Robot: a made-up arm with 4 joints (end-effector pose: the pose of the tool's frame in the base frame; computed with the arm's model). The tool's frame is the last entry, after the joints. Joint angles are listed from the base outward.
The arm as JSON. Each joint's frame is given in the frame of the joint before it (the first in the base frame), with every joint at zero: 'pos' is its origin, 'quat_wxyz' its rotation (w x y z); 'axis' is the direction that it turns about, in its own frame. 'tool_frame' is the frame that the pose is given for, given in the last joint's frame.
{
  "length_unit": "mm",
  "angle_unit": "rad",
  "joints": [
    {
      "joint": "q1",
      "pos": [
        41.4,
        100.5,
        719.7
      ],
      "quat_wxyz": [
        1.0,
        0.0,
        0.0,
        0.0
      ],
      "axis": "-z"
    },
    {
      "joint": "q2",
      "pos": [
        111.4,
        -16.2,
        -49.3
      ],
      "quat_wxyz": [
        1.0,
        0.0,
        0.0,
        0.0
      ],
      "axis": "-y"
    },
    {
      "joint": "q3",
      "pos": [
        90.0,
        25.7,
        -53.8
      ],
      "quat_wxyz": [
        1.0,
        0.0,
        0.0,
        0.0
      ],
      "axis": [
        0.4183,
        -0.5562,
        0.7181
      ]
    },
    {
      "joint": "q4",
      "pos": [
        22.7,
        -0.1,
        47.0
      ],
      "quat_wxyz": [
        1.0,
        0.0,
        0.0,
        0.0
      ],
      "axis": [
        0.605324,
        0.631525,
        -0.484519
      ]
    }
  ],
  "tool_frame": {
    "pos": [
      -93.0,
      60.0,
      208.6
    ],
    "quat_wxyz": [
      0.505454,
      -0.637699,
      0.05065,
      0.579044
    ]
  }
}
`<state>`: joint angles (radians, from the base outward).
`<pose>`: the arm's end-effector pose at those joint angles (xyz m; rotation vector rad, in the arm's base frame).
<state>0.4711 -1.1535 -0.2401 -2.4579</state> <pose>-0.0074 0.0136 0.6994 2.1290 0.7145 -1.8042</pose>
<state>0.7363 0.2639 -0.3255 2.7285</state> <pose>0.0306 -0.1892 0.6716 1.2047 -0.0144 -0.1767</pose>
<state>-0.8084 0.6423 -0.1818 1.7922</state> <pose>0.3064 0.1224 0.8780 0.0029 0.0504 1.7733</pose>
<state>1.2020 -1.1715 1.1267 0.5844</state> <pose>-0.0065 -0.2058 0.7218 -0.0443 -0.1291 0.6608</pose>
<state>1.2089 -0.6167 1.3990 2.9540</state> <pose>0.0870 -0.2089 0.4266 1.6893 -0.3320 0.8617</pose>
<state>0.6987 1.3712 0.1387 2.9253</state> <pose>0.0738 -0.2041 0.7702 0.4011 -0.6034 0.7559</pose>
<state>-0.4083 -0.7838 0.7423 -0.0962</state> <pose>0.2006 0.0961 0.8262 -1.0119 -0.5923 2.1622</pose>
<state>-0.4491 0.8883 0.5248 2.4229</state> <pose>0.3674 0.0460 0.8396 0.2780 -0.2100 2.0379</pose>
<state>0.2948 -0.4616 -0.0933 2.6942</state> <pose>0.1646 -0.1719 0.5874 1.4576 0.8113 0.0883</pose>
